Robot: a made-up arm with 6 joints. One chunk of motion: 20 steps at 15 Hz.
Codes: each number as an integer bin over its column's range. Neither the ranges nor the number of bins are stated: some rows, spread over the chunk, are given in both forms.
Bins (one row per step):
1: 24 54 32 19 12 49
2: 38 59 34 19 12 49
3: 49 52 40 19 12 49
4: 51 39 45 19 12 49
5: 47 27 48 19 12 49
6: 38 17 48 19 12 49
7: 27 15 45 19 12 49
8: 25 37 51 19 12 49
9: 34 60 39 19 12 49
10: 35 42 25 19 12 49
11: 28 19 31 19 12 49
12: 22 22 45 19 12 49
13: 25 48 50 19 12 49
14: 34 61 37 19 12 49
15: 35 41 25 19 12 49
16: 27 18 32 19 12 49
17: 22 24 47 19 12 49
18: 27 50 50 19 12 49
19: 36 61 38 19 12 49
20: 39 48 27 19 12 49
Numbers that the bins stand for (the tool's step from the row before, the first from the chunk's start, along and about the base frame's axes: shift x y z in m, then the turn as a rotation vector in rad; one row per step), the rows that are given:
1: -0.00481 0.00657 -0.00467 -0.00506 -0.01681 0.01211
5: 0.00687 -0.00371 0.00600 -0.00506 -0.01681 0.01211
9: 0.00027 0.00886 0.00000 -0.00506 -0.01681 0.01211
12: -0.00583 -0.00562 0.00400 -0.00506 -0.01681 0.01211
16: -0.00329 -0.00714 -0.00467 -0.00506 -0.01681 0.01211
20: 0.00281 0.00429 -0.00800 -0.00506 -0.01681 0.01211
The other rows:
2: 0.00230 0.00848 -0.00333 -0.00506 -0.01681 0.01211
3: 0.00789 0.00581 0.00067 -0.00506 -0.01681 0.01211
4: 0.00890 0.00086 0.00400 -0.00506 -0.01681 0.01211
6: 0.00230 -0.00752 0.00600 -0.00506 -0.01681 0.01211
7: -0.00329 -0.00829 0.00400 -0.00506 -0.01681 0.01211
8: -0.00430 0.00010 0.00800 -0.00506 -0.01681 0.01211
10: 0.00078 0.00200 -0.00933 -0.00506 -0.01681 0.01211
11: -0.00278 -0.00676 -0.00533 -0.00506 -0.01681 0.01211
13: -0.00430 0.00429 0.00733 -0.00506 -0.01681 0.01211
14: 0.00027 0.00924 -0.00133 -0.00506 -0.01681 0.01211
15: 0.00078 0.00162 -0.00933 -0.00506 -0.01681 0.01211
17: -0.00583 -0.00486 0.00533 -0.00506 -0.01681 0.01211
18: -0.00329 0.00505 0.00733 -0.00506 -0.01681 0.01211
19: 0.00129 0.00924 -0.00067 -0.00506 -0.01681 0.01211

